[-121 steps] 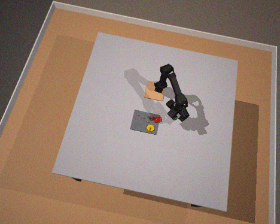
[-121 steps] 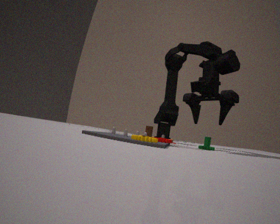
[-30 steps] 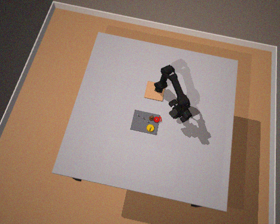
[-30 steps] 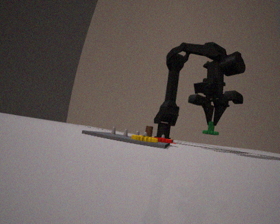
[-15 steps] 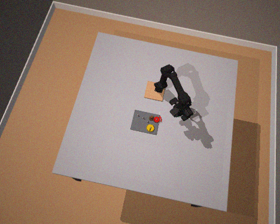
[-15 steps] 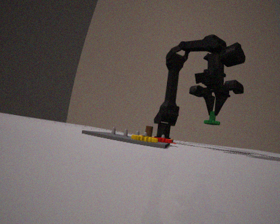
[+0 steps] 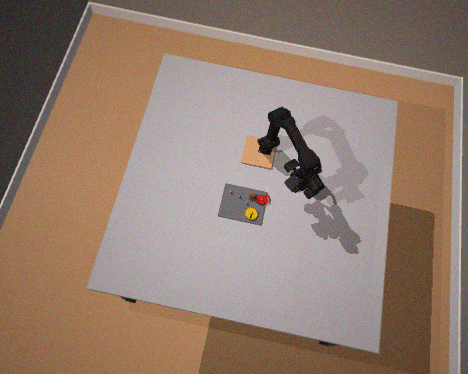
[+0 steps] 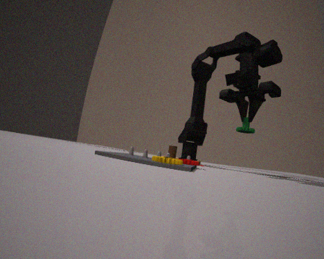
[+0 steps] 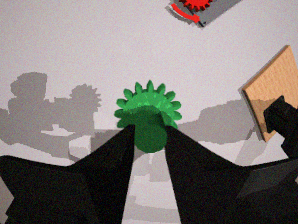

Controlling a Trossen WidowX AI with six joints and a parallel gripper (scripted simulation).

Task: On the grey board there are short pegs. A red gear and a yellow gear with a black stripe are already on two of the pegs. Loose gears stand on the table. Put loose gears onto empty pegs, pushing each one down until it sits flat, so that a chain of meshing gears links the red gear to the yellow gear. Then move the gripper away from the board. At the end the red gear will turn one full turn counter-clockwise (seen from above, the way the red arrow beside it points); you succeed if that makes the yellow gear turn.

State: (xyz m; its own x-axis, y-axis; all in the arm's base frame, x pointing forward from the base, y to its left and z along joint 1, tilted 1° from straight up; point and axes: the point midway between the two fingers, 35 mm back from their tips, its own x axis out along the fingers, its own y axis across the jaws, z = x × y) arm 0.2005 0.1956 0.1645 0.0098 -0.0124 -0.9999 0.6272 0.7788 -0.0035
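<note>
My gripper tip is now 22 cm to the left of the grey board, 13 cm above it and 12 cm short of it. The rest, counted from my gripper tip: green gear (1 cm below); then brown gear (18 cm to the right, 12 cm below, 7 cm ahead); then red gear (14 cm to the right, 13 cm below, 7 cm ahead).
</note>
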